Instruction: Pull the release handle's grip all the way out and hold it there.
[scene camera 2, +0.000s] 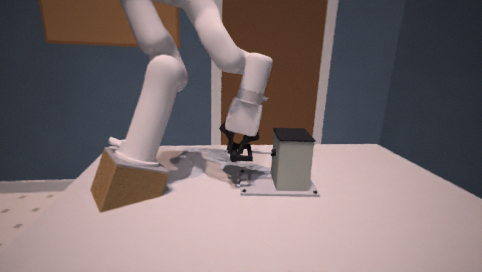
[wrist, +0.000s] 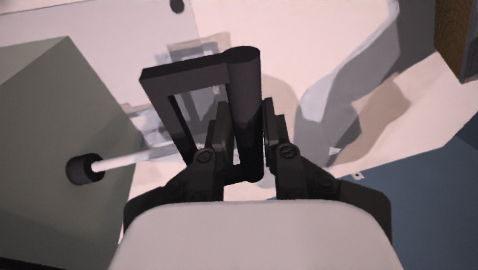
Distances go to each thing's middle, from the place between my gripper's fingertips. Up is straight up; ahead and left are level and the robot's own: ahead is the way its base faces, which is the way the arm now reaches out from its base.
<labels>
I see the light base plate (scene camera 2: 252, 183) 140 mm ahead of my hand, 100 mm below it and 10 mm to the left of it.
</labels>
